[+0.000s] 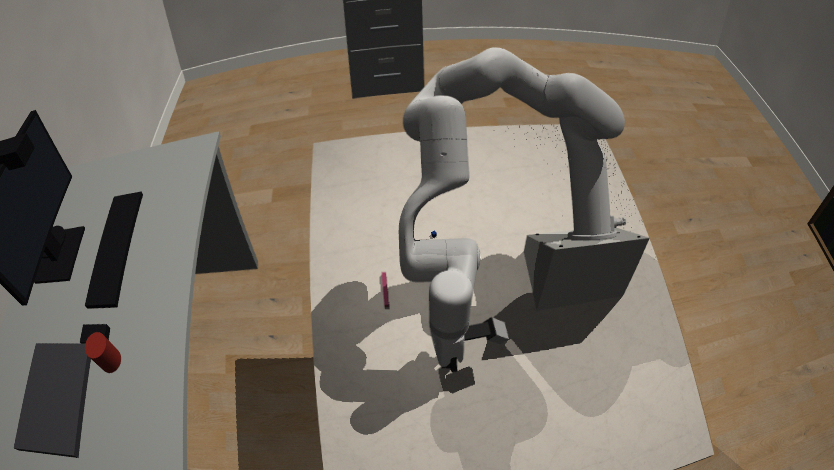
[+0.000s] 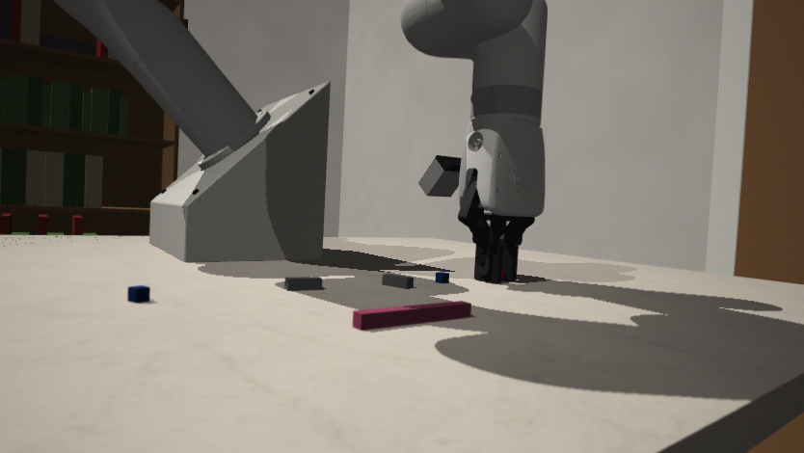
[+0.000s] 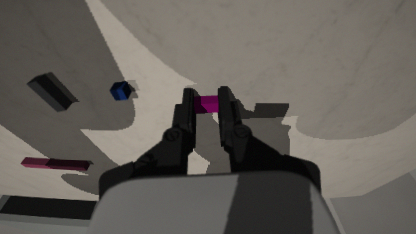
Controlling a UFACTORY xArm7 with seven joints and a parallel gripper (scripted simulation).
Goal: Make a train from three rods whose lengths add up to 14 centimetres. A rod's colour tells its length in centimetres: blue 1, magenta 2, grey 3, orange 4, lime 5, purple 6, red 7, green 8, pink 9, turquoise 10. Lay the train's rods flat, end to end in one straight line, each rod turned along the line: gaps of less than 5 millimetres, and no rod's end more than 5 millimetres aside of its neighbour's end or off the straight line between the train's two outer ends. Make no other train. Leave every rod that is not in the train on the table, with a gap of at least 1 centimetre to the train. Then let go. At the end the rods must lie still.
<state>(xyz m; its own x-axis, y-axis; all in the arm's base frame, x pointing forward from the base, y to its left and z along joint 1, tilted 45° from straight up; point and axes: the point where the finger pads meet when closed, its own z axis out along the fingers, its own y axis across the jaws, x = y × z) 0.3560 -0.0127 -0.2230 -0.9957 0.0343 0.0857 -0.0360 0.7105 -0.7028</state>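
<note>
Right now the pink rod is 100 mm ahead of my hand, 210 mm to the right of it and 20 mm below it. The rest, counted from my hand: magenta rod 20 mm below; then grey rod 40 mm behind, 220 mm to the right, 20 mm below.
</note>
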